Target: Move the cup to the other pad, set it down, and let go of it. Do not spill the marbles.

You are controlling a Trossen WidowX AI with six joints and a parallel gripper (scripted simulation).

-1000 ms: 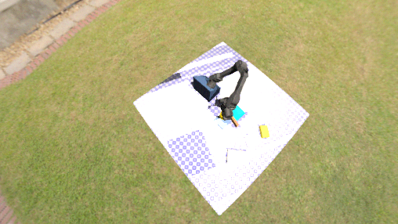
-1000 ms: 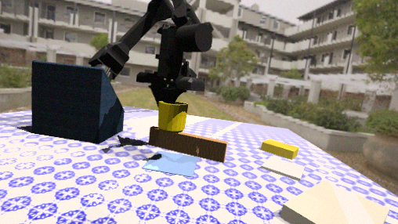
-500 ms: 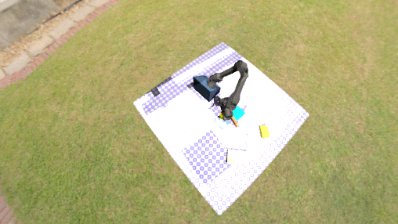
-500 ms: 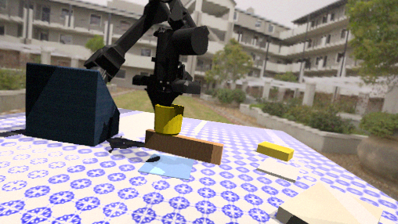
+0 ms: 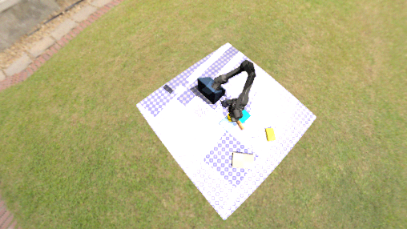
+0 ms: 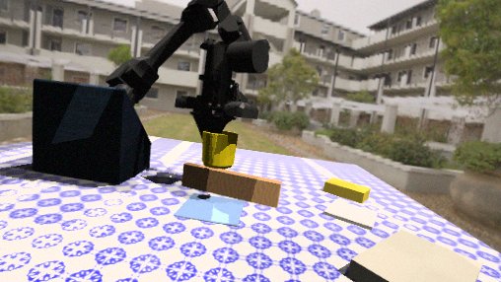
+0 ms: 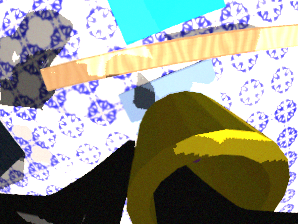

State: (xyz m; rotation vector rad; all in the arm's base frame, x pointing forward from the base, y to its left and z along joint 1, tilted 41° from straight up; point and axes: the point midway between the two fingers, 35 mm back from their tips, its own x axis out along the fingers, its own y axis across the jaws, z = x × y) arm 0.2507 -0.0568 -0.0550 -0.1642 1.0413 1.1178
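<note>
Right now my gripper tip is 120 mm above the cyan pad, 110 mm to the right of it and 80 mm short of it. Round my gripper tip: yellow cup (20 mm to the right, 20 mm ahead); then wooden bar (100 mm below, 50 mm ahead, 30 mm to the left); then flat white tile (330 mm ahead, 110 mm below, 10 mm to the right).
</note>
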